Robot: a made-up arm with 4 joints.
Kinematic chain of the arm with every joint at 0, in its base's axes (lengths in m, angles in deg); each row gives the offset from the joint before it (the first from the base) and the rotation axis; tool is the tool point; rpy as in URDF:
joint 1: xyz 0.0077 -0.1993 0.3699 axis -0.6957 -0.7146 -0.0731
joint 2: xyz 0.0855 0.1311 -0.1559 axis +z
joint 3: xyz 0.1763 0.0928 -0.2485 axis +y
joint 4: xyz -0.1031 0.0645 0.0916 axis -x
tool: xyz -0.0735 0.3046 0.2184 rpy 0 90 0
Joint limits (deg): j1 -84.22..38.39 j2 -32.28..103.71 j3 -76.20..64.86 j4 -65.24..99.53
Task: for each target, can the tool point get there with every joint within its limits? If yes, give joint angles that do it. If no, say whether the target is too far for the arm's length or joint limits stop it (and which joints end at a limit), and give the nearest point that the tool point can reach.
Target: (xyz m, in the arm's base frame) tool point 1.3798 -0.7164 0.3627
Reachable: no: too far | nearest point 0.8219 -0.2618 0.0460 | short by 0.786 m
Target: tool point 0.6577 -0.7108 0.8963
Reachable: no: joint limits stop it (at a limit: joint 1, joint 2, joint 3, joint 4) | nearest point 0.5237 -0.2502 0.6204 | short by 0.553 m
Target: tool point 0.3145 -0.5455 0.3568
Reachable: no: joint limits stop it (at a limit: joint 1, joint 2, joint 4) | nearest point 0.1818 -0.5036 0.2351 | short by 0.185 m
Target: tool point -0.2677 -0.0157 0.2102
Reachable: yes | joints 22.49 80.61 0.72 -14.28
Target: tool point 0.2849 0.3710 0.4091
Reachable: yes | joints -4.50 35.66 50.12 -40.94
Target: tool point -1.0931 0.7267 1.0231
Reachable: no: too far | nearest point -0.5189 0.3410 0.7188 | short by 0.756 m
